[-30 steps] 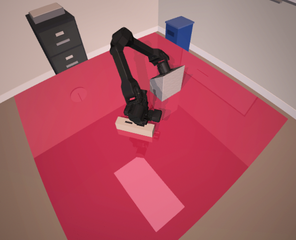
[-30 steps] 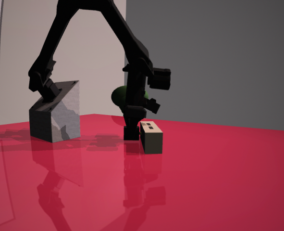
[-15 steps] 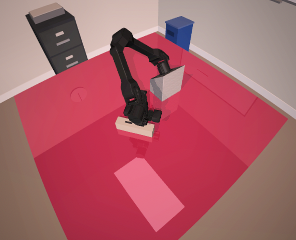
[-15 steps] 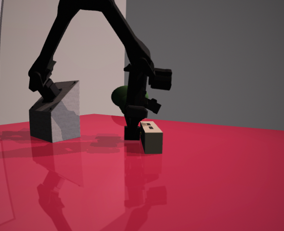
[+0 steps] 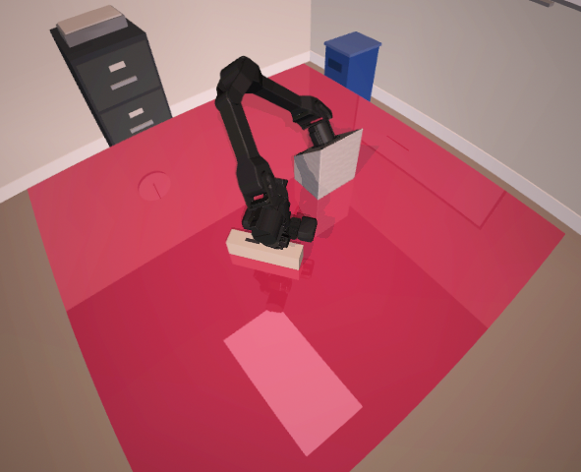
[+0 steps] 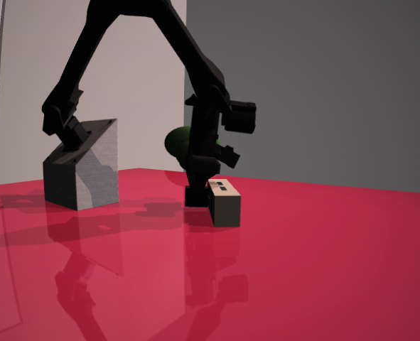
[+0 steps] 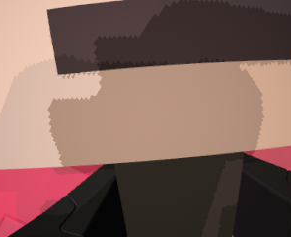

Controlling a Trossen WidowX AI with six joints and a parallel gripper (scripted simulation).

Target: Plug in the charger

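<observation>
Now: gripper tip 10 mm to the right of the charger, 10 mm below it and 10 mm short of it.
</observation>
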